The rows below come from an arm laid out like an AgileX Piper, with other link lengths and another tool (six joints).
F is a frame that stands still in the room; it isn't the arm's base.
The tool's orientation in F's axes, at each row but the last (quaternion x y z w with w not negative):
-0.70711 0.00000 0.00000 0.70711
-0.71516 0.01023 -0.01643 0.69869
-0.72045 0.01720 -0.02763 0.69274
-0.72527 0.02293 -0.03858 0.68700
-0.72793 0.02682 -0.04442 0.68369
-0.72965 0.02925 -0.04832 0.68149
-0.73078 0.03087 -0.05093 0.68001
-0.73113 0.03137 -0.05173 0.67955
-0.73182 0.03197 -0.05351 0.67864
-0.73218 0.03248 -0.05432 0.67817
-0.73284 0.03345 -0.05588 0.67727
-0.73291 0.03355 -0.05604 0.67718
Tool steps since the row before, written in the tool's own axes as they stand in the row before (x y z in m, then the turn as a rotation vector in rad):
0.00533 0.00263 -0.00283 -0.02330 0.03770 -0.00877
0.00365 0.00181 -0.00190 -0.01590 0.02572 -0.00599
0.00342 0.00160 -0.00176 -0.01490 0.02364 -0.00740
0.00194 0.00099 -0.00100 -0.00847 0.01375 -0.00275
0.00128 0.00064 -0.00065 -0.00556 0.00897 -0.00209
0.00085 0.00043 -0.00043 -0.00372 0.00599 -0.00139
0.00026 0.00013 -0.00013 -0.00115 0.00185 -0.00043
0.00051 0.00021 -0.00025 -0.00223 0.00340 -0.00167
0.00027 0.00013 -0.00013 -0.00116 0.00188 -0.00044
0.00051 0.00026 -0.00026 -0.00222 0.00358 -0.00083
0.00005 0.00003 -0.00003 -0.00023 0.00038 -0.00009
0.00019 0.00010 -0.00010 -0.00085 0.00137 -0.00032
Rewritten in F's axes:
0.00533 -0.00283 -0.00263 -0.02330 -0.00877 -0.03770
0.00359 -0.00208 -0.00173 -0.01590 -0.00599 -0.02572
0.00332 -0.00203 -0.00148 -0.01502 -0.00738 -0.02357
0.00186 -0.00122 -0.00089 -0.00840 -0.00276 -0.01379
0.00122 -0.00081 -0.00056 -0.00555 -0.00209 -0.00898
0.00081 -0.00055 -0.00037 -0.00371 -0.00139 -0.00600
0.00025 -0.00017 -0.00011 -0.00115 -0.00043 -0.00185
0.00048 -0.00032 -0.00017 -0.00233 -0.00165 -0.00334
0.00026 -0.00017 -0.00011 -0.00116 -0.00044 -0.00188
0.00048 -0.00034 -0.00022 -0.00221 -0.00083 -0.00358
0.00005 -0.00004 -0.00003 -0.00023 -0.00009 -0.00038
0.00018 -0.00013 -0.00009 -0.00085 -0.00032 -0.00137

